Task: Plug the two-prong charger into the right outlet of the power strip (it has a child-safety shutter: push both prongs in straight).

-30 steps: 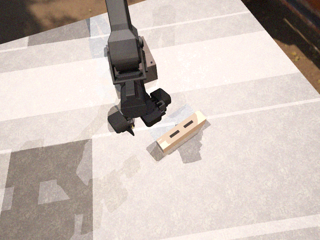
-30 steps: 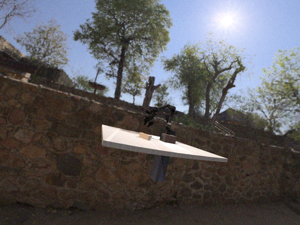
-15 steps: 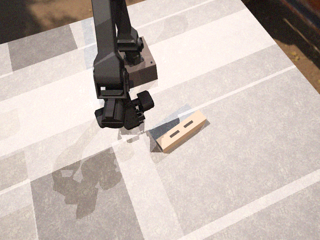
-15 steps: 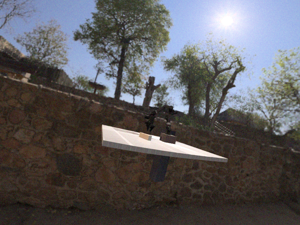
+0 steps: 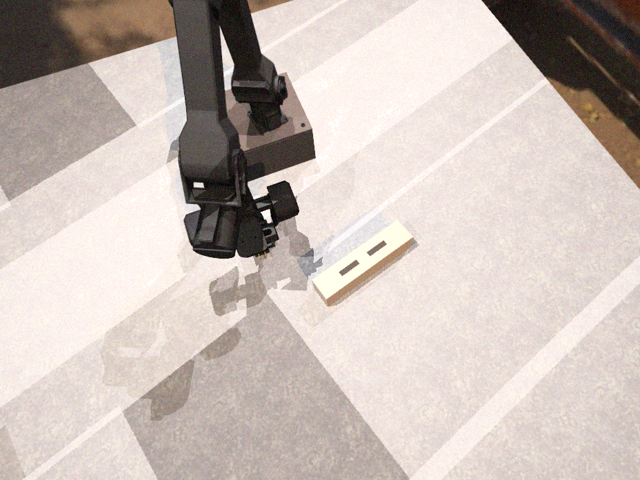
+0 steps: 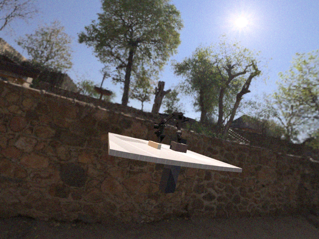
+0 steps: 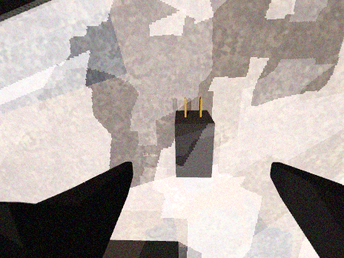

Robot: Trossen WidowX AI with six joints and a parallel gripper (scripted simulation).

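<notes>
The two-prong charger is 5 cm below my gripper tip and 1 cm ahead of it.
</notes>
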